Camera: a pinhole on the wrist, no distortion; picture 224 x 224 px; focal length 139.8 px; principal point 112.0 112.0 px. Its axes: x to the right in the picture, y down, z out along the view. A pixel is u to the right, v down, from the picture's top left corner.
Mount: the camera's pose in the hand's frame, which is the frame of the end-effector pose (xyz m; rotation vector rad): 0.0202 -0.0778 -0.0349 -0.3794 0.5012 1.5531
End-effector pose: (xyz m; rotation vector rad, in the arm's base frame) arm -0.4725 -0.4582 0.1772 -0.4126 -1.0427 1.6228
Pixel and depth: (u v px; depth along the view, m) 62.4 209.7 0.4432
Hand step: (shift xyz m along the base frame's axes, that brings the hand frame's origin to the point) -0.2556 -0.4142 0.1660
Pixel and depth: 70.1 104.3 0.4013
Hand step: -0.3105 -0.0833 0.1929
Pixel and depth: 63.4 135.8 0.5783
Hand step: -0.4376 -0.2620 0.2583
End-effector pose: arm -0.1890 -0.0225 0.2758 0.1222 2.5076 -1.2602
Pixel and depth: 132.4 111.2 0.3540
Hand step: 0.0537 -0.0975 -0.2630
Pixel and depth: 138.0 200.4 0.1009
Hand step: 0.0451 -0.0387 -0.0062
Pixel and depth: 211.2 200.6 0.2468
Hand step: 0.1887 0.0564 -0.1633
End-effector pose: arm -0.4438 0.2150 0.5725 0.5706 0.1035 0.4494
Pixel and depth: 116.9 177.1 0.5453
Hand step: -0.1698 -0.1346 0.4836
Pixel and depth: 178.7 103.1 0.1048
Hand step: 0.0262 0.0157 0.0342
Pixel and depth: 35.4 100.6 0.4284
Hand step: 0.2007 -0.2186 0.3524
